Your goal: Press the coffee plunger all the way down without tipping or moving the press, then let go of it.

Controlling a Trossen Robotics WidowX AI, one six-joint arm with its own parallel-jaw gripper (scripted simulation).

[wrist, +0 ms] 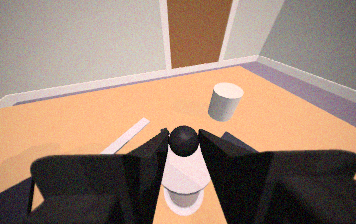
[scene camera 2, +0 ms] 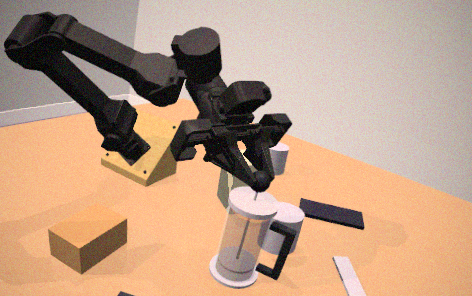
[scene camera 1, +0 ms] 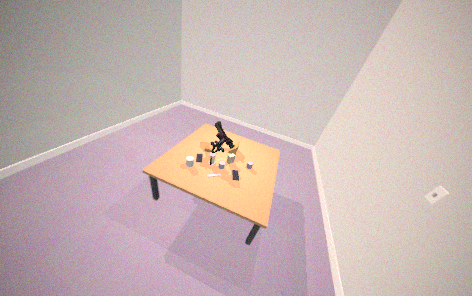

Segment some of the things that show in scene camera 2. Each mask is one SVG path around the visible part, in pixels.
The gripper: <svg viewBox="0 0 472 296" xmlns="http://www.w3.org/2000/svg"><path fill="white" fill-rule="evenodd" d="M203 93L196 102L196 107L199 111L196 119L182 120L173 137L170 150L174 159L177 162L193 160L197 153L194 146L202 144L206 151L203 157L204 162L213 163L248 186L253 187L256 184L256 180L244 156L257 171L266 172L270 176L271 182L273 182L275 174L270 148L273 148L280 142L290 129L292 122L285 113L264 114L259 123L250 124L255 118L253 112L272 99L270 87L263 81L236 81L228 88L218 86ZM237 141L242 141L247 148L243 155L238 147Z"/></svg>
A coffee press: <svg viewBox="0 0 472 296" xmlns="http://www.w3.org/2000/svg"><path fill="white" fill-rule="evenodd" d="M264 171L253 173L256 184L253 187L238 187L229 194L228 207L218 242L217 253L209 264L210 275L222 286L233 289L243 289L252 286L258 278L258 272L277 281L293 244L297 231L273 221L279 204L275 196L266 192L271 185L271 178ZM270 230L286 236L273 269L259 263Z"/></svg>
